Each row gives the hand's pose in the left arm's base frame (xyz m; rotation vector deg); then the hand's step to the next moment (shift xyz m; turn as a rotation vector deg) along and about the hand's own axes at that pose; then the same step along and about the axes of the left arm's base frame.
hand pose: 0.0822 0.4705 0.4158 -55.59 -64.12 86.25
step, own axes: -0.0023 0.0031 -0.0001 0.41 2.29 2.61
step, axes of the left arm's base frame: -0.0002 -0.0025 -0.0029 -3.12 -0.27 -1.56
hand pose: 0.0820 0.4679 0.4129 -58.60 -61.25 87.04
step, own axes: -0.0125 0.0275 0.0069 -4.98 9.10 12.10
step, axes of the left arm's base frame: -0.0111 -0.0169 -0.0234 -12.92 -7.80 -5.13
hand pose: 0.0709 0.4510 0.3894 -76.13 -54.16 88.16
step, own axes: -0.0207 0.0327 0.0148 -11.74 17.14 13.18
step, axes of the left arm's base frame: -0.0179 -0.0305 -0.0216 -14.70 -16.85 -10.26
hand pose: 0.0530 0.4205 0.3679 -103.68 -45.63 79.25
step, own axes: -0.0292 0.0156 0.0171 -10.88 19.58 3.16
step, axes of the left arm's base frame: -0.0227 -0.0295 -0.0004 -4.65 -19.20 -11.02
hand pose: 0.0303 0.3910 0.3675 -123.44 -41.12 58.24
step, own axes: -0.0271 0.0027 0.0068 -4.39 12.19 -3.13
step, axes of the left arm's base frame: -0.0199 -0.0185 0.0071 2.55 -11.90 -5.43
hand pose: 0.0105 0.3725 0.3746 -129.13 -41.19 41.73
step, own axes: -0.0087 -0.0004 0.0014 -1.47 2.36 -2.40
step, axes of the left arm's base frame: -0.0071 -0.0049 0.0020 1.24 -3.45 0.27
